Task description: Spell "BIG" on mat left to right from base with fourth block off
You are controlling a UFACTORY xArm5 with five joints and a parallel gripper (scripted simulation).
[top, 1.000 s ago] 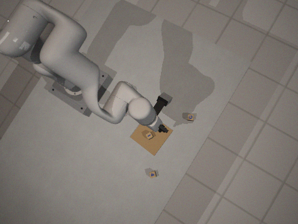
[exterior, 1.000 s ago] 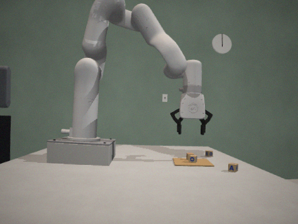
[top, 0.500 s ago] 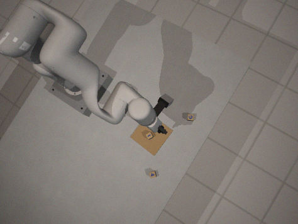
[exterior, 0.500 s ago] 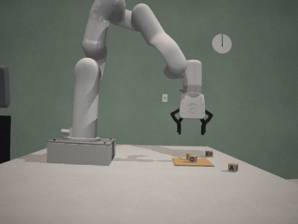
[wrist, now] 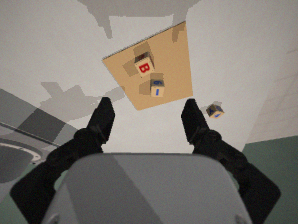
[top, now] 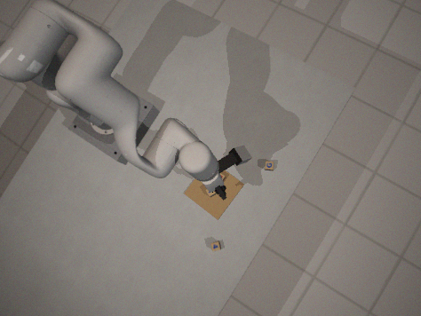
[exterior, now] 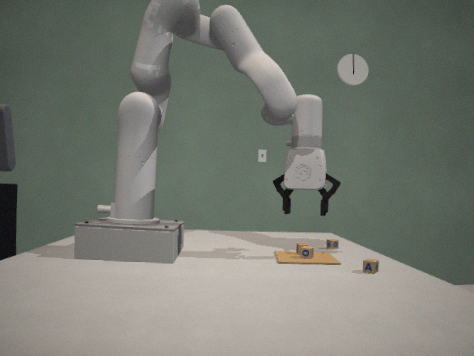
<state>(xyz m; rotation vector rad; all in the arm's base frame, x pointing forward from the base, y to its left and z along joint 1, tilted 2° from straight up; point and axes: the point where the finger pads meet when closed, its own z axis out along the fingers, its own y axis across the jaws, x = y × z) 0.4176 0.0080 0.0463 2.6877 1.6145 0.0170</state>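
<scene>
The mat is 3 cm to the right of my hand and 11 cm below it.
</scene>
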